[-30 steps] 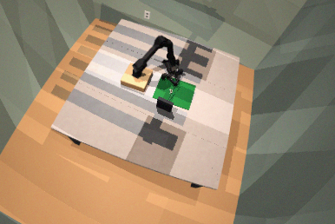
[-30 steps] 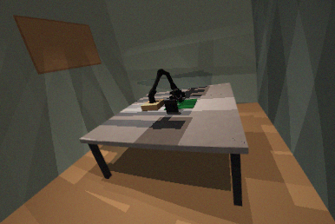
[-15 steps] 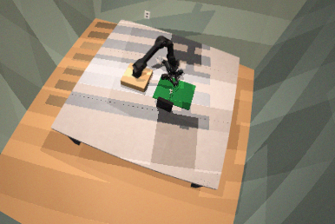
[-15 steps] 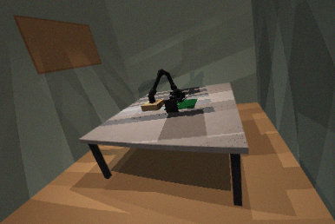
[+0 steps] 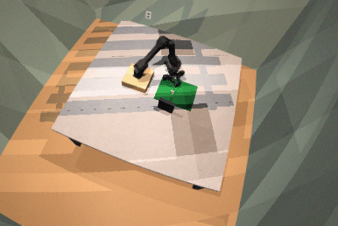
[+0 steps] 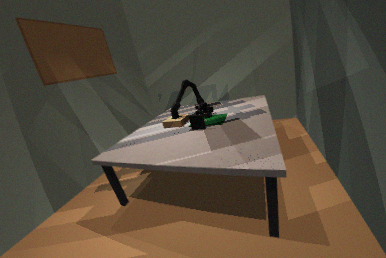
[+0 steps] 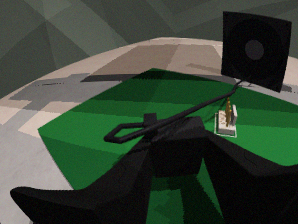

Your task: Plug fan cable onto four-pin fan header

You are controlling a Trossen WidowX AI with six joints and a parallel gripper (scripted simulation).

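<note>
The black fan plug is 10 mm below my gripper tip. The rest, counted from my gripper tip: green circuit board 20 mm ahead, 50 mm to the right, 50 mm below; then black fan 20 mm ahead, 220 mm to the right, 30 mm above; then four-pin fan header 70 mm to the right, 30 mm below.
</note>
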